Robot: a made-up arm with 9 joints. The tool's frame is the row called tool.
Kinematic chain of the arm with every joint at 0, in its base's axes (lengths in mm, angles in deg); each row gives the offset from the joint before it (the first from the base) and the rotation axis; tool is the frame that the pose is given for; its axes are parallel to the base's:
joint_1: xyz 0 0 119.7 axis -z
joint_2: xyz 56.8 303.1 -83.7 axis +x
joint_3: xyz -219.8 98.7 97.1 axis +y
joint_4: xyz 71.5 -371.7 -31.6 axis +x
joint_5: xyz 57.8 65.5 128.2 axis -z
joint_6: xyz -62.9 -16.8 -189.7 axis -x
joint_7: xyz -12 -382.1 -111.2 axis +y
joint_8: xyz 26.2 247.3 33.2 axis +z
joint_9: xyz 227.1 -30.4 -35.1 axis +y
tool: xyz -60.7 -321.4 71
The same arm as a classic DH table. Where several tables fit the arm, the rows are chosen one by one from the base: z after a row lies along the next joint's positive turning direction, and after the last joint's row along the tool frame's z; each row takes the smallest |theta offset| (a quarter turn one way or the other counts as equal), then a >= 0, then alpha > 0; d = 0 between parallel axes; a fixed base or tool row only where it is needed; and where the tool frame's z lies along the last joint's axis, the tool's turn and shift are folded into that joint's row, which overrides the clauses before.
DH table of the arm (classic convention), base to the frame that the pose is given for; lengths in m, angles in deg. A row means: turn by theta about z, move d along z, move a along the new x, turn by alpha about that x. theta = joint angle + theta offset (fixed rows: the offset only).
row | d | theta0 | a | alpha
base (fixed) | 0 | 0 | 0 | 180
joint_1 | -0.036 | -90 | 0.3031 | -90
joint_2 | -0.163 | 90 | 0.0971 | 90
joint_3 | -0.273 | 0 | -0.0316 | -90
joint_4 | 0.1293 | -90 | 0.0655 | 90
joint_5 | 0.0615 | 0 | -0.0168 | 90
joint_6 | 0.0749 | 90 | 0.1112 | 90
joint_7 | -0.1348 | -90 | 0.0262 | 90
joint_8 | -0.0019 | 0 | 0.2271 | -90
joint_9 | -0.3518 | 0 | -0.0607 | 90
tool (fixed) | 0.071 | 0 | 0 | 0

